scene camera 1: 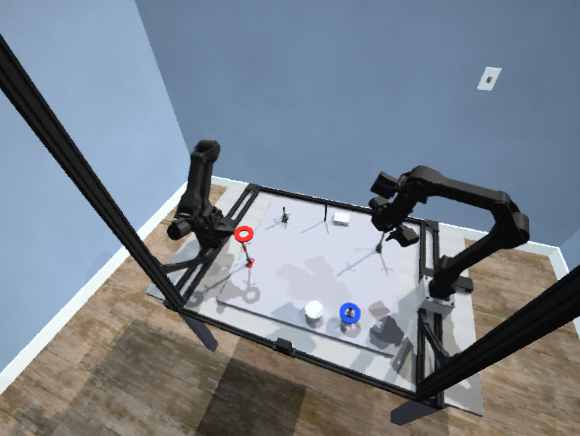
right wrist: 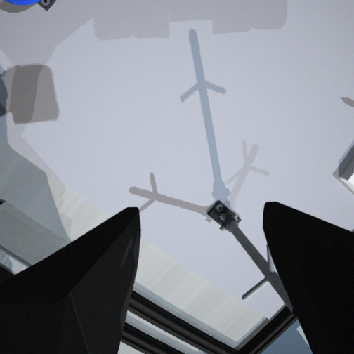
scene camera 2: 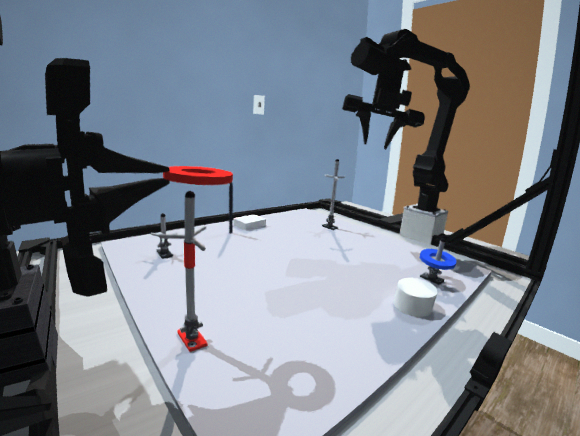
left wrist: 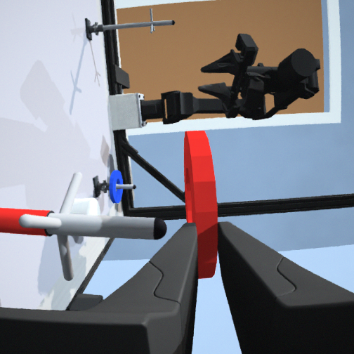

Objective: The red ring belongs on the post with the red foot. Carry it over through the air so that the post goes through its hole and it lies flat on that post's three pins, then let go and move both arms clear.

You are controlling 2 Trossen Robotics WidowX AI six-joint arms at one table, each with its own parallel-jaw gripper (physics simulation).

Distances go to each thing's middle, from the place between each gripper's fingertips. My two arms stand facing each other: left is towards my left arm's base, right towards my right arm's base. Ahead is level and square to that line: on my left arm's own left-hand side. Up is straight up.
Right now the red ring (scene camera 2: 182,174) is 47 cm to the left of my right hand, 12 cm behind it and 3 cm below it.
I see the red ring 30 mm to the right of my left hand.
